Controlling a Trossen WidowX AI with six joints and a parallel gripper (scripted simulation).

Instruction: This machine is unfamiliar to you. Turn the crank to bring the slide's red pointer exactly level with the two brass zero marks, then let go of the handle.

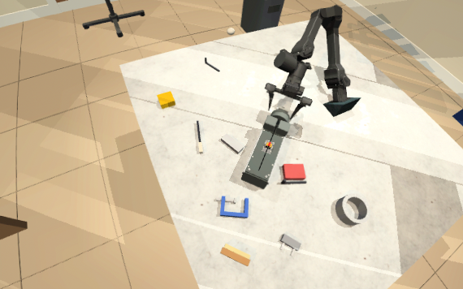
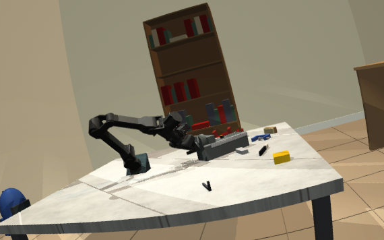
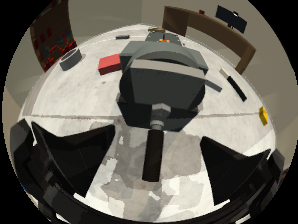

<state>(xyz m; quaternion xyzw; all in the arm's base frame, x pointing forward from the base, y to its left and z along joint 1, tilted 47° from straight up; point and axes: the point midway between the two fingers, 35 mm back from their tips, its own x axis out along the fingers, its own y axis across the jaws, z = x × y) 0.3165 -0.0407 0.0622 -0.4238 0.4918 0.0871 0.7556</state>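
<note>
Right now my gripper tip is 2 cm past the crank handle and 1 cm to the left of it. Also, from my gripper tip: grey block 21 cm ahead, 5 cm below, 1 cm to the right; red pointer 13 cm ahead, 9 cm to the left, 2 cm above; red block 21 cm to the left, 8 cm ahead, 5 cm below.
</note>
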